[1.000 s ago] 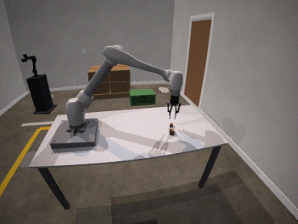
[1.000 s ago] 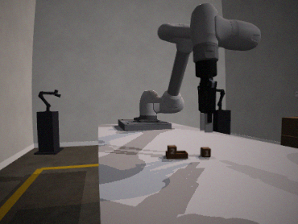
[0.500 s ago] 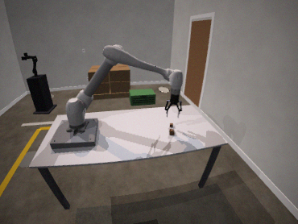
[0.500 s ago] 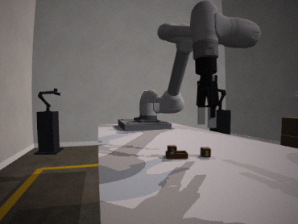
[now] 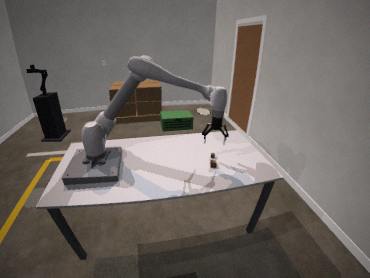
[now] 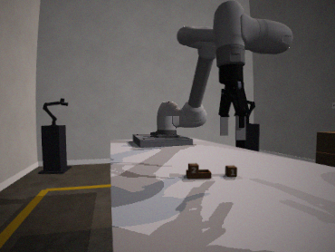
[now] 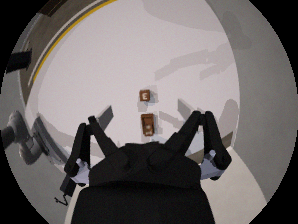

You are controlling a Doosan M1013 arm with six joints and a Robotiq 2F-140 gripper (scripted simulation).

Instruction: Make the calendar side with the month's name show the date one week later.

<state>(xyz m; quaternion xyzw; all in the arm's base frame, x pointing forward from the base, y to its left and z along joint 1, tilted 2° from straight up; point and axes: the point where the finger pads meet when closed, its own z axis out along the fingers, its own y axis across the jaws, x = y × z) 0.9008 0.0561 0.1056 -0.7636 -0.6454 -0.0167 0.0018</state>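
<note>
Right now the brown tray is 20 mm behind my hand, 100 mm to the right of it and 120 mm below it.
</note>
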